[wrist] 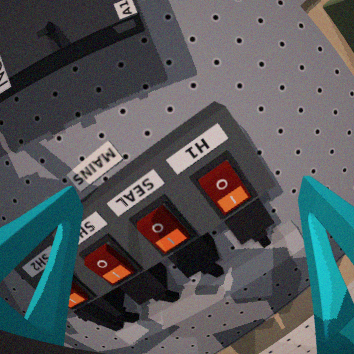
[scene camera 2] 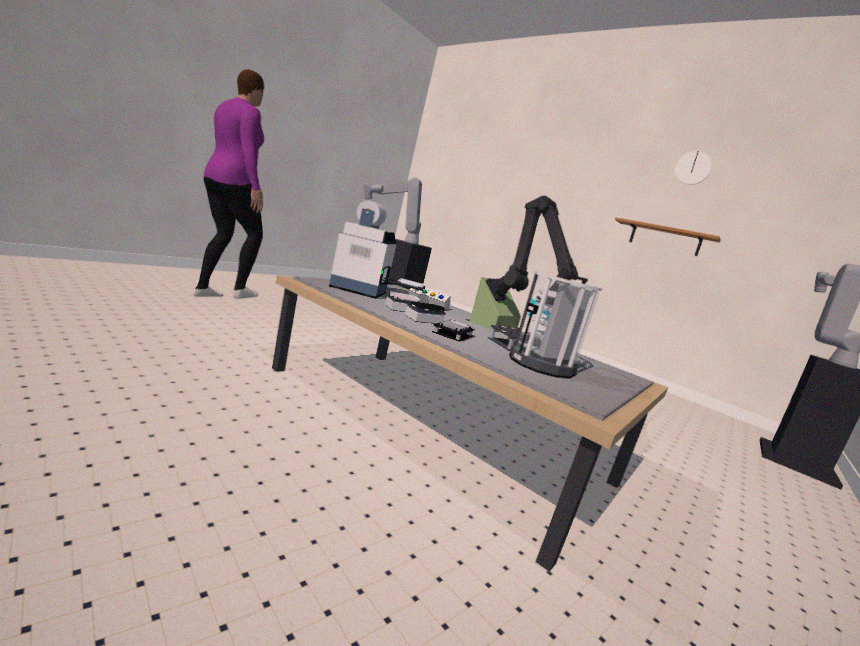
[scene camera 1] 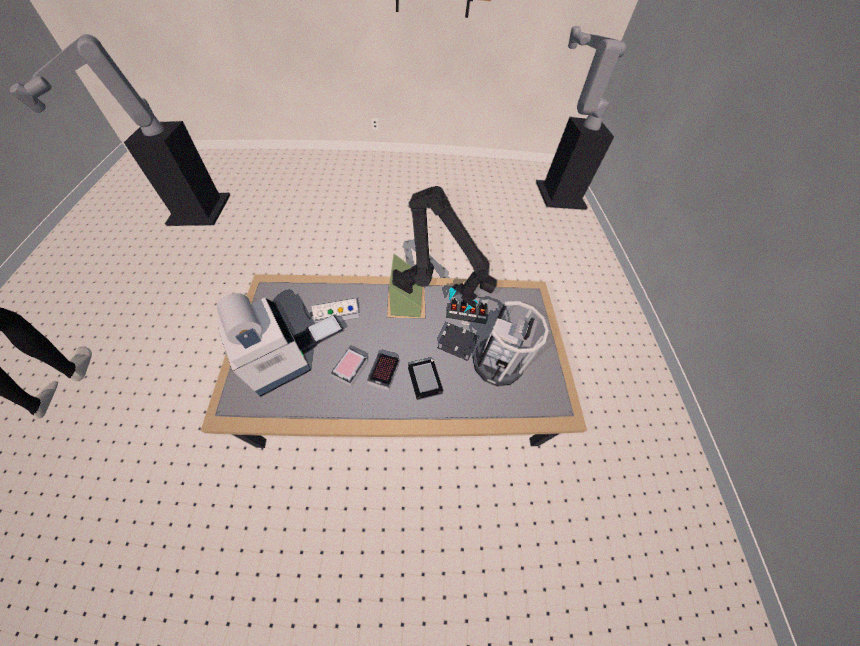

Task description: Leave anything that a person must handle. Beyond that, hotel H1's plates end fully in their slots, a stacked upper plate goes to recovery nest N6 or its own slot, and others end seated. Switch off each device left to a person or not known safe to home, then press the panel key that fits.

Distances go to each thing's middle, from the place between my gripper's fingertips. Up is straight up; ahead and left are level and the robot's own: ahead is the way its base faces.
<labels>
The MAINS label [wrist: 105,156] is 30 mm ahead of my hand, 60 mm to the left of it and 110 mm below it. The rest, counted from my hand: plate hotel H1 [scene camera 2: 558,312]: 260 mm ahead, 200 mm to the left, 70 mm above.
</labels>
